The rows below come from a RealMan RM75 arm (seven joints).
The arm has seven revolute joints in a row. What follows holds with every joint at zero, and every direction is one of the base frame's. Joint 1 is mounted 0.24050 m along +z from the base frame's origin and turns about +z. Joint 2 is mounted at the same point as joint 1 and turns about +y. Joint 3 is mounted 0.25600 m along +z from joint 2 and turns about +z. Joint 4 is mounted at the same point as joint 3 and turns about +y. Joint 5 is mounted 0.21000 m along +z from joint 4 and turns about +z. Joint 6 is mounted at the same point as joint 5 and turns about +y. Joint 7 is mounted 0.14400 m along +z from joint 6 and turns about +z. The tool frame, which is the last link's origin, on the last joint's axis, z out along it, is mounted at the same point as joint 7; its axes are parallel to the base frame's.
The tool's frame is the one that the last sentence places.
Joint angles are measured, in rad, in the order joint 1, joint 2, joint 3, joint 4, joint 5, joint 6, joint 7. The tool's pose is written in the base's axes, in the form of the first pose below.
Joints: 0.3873, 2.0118, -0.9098, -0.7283, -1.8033, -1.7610, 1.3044
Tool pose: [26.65, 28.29, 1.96, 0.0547, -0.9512, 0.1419, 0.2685]
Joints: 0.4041, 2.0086, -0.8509, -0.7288, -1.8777, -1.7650, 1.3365
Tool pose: [27.22, 28.62, 2.40, 0.0568, -0.9531, 0.1607, 0.2502]
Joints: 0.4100, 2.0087, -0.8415, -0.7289, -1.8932, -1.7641, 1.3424
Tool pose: [27.25, 28.74, 2.42, 0.0565, -0.9538, 0.1632, 0.2458]
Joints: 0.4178, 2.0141, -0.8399, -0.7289, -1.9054, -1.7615, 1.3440
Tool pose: [27.07, 28.87, 2.16, 0.0532, -0.9549, 0.1623, 0.2428]
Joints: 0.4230, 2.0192, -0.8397, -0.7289, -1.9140, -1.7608, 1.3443
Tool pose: [26.92, 28.91, 1.92, 0.0498, -0.9557, 0.1612, 0.2412]
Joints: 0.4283, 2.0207, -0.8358, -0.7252, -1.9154, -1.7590, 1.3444
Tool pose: [26.81, 29.04, 1.86, 0.0500, -0.9554, 0.1611, 0.2425]
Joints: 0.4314, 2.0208, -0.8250, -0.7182, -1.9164, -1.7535, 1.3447
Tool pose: [26.87, 29.18, 1.89, 0.0546, -0.9539, 0.1646, 0.2449]
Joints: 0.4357, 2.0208, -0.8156, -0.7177, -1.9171, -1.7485, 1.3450
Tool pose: [26.83, 29.41, 2.00, 0.0599, -0.9533, 0.1647, 0.2461]
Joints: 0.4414, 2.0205, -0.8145, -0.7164, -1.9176, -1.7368, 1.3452
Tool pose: [26.77, 29.70, 2.00, 0.0645, -0.9535, 0.1642, 0.2442]
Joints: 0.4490, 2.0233, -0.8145, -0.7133, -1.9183, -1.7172, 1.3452
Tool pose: [26.67, 30.08, 1.83, 0.0707, -0.9536, 0.1646, 0.2421]
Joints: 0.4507, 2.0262, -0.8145, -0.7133, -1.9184, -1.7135, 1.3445
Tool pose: [26.59, 30.14, 1.72, 0.0714, -0.9535, 0.1641, 0.2425]
